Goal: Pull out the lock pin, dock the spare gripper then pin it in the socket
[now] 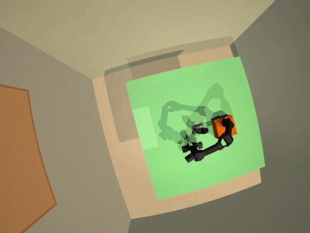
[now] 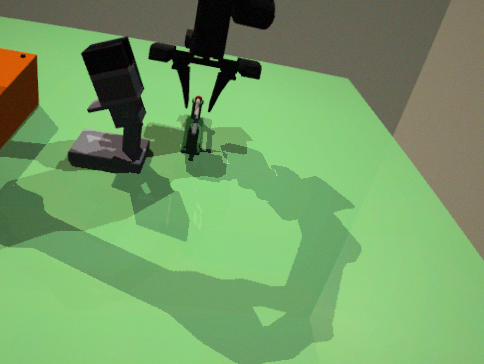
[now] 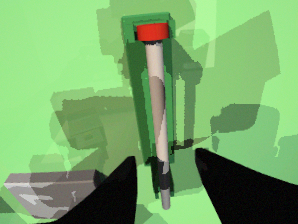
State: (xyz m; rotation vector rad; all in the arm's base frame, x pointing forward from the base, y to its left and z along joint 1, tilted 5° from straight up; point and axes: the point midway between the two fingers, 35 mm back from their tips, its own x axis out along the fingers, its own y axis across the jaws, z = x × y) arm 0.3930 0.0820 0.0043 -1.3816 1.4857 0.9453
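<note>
My gripper tip is 10 mm to the right of the green rest and 30 mm above it. Also, from my gripper tip: grey mount 130 mm behind, 90 mm to the right; spare gripper 130 mm behind, 90 mm to the right, 70 mm above.
</note>
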